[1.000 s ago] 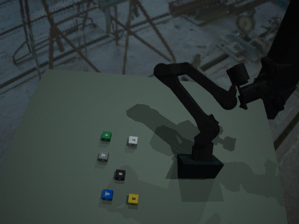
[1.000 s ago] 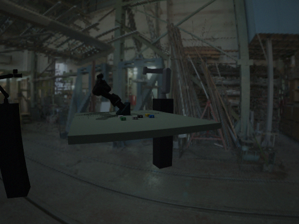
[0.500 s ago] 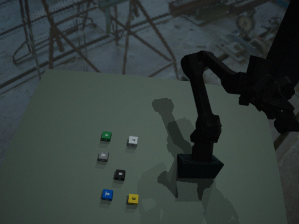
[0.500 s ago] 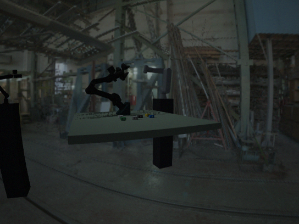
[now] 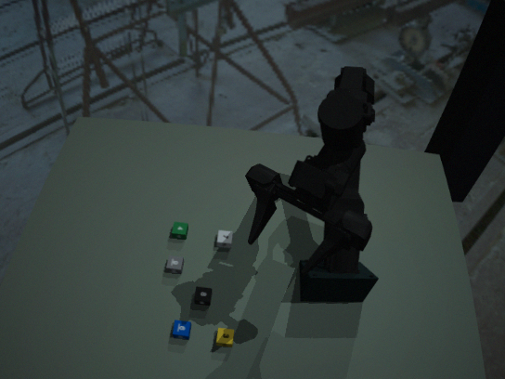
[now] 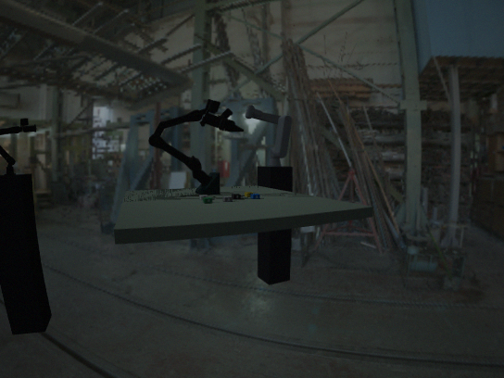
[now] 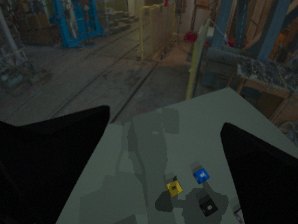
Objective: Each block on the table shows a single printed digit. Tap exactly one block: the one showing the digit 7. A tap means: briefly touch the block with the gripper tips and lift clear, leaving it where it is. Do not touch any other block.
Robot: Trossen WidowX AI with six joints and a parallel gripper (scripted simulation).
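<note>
Right now my gripper tip is 320 mm above the white block, 230 mm to the left of it and 80 mm short of it. From my gripper tip the other things lie so: blue block 320 mm below, 150 mm ahead, 10 mm to the right; yellow block 320 mm below, 60 mm ahead; black block 320 mm below, 110 mm ahead, 80 mm to the right.
</note>
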